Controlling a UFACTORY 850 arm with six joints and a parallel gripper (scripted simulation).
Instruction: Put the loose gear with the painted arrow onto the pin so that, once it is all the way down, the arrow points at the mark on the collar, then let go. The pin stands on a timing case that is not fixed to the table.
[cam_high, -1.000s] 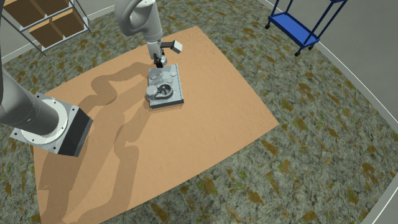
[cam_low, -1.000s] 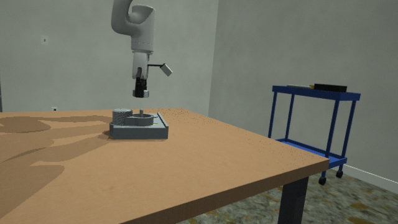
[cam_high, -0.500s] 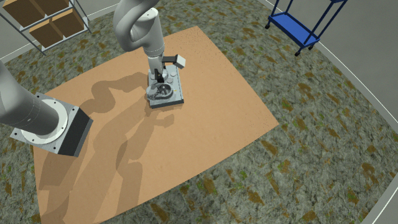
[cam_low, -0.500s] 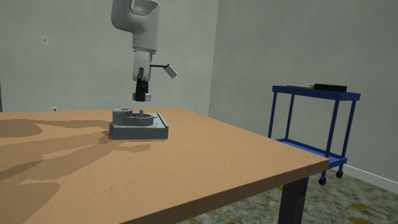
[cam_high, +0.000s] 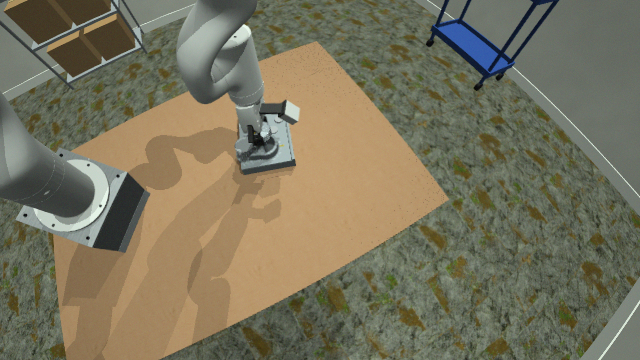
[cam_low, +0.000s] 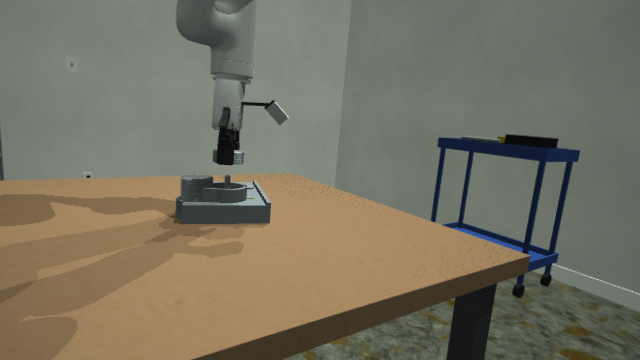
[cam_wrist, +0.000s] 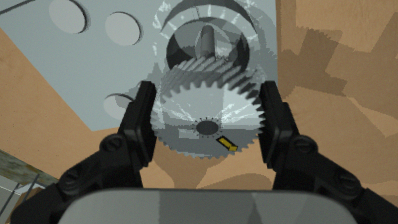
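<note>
Right now my hand is right at the loose gear. The rest, counted from my hand: grey pin 2 cm behind, 8 cm to the left, 9 cm below.
</note>
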